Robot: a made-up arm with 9 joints. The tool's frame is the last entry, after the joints. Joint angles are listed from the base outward.
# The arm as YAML. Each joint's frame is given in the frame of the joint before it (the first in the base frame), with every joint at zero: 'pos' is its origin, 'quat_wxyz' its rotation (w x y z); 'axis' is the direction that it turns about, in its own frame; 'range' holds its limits. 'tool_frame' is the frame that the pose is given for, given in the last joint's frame.
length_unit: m
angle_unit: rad
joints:
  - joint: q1
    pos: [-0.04, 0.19, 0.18]
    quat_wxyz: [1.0, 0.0, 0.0, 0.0]
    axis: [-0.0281, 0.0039, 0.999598]
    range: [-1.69, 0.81]
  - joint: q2
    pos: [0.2, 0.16, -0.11]
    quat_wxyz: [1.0, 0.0, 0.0, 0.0]
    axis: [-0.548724, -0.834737, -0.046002]
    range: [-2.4, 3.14]
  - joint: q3
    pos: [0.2, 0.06, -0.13]
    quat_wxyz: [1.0, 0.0, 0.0, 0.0]
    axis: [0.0, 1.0, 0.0]
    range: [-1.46, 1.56]
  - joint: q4
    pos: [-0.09, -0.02, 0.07]
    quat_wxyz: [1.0, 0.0, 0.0, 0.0]
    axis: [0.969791, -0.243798, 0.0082]
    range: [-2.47, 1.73]
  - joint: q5
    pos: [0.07, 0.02, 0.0]
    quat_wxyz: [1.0, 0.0, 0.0, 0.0]
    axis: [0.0, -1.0, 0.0]
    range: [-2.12, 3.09]
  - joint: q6
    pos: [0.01, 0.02, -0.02]
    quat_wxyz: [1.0, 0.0, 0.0, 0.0]
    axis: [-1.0, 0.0, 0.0]
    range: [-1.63, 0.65]
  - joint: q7
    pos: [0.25, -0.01, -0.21]
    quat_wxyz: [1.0, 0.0, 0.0, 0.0]
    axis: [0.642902, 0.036, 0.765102]
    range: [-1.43, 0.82]
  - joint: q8
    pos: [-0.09, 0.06, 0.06]
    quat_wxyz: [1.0, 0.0, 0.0, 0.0]
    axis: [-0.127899, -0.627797, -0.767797]
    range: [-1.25, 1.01]
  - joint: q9
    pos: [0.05, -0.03, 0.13]
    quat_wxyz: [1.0, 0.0, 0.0, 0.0]
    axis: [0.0, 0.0, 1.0]
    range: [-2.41, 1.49]
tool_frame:
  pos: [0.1, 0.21, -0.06]
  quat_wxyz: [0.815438, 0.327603, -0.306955, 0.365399]
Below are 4 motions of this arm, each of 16 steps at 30 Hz.
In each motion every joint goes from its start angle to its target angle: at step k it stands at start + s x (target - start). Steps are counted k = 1, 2, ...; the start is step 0. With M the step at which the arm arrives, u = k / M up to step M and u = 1 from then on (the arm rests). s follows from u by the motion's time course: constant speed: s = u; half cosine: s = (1 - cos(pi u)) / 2; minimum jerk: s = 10 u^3 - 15 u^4 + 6 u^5.
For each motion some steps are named. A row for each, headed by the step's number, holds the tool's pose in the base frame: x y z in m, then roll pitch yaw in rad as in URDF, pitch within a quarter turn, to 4 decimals.
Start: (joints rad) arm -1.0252 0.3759 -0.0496 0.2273 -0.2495 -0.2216 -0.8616 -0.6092 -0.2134
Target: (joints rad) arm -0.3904 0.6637 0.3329 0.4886 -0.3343 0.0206 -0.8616 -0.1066 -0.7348
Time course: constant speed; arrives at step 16
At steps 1, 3, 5, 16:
1: 0.8594 -0.2656 -0.0904 0.4578 -0.5386 -0.8302
3: 0.8795 -0.2193 -0.0900 0.3750 -0.5568 -0.8117
5: 0.8954 -0.1714 -0.0867 0.2930 -0.5826 -0.7915
16: 0.9077 0.1171 -0.0181 -0.1350 -0.8448 -0.6295

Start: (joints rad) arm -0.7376 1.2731 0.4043 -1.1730 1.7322 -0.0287 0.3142 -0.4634 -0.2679
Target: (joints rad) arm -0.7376 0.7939 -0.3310 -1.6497 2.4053 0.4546 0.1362 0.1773 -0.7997
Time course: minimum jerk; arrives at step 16
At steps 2, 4, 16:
2: 0.6882 0.0589 -0.0304 -0.6135 0.9542 1.2387
4: 0.7013 0.0729 -0.0406 -0.7164 0.9687 1.2909
16: 0.5730 0.2887 -0.2067 -0.9088 0.8994 2.6242

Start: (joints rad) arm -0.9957 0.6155 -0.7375 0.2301 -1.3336 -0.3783 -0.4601 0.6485 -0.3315
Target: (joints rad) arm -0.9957 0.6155 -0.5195 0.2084 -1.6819 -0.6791 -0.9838 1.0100 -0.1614
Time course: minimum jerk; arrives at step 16
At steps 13, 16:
13: 0.6181 -0.2414 -0.1804 -0.7218 -0.5983 -0.9488
16: 0.6150 -0.2387 -0.1889 -0.7483 -0.5644 -0.9526

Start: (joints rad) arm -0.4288 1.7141 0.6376 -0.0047 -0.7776 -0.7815 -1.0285 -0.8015 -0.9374
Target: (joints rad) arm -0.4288 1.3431 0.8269 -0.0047 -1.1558 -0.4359 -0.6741 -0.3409 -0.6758
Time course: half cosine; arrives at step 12
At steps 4, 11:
4: 0.7309 -0.1213 -0.0161 0.1259 -0.4476 -1.3707
11: 0.5565 -0.0089 -0.2426 -0.1679 -0.0479 -1.2179

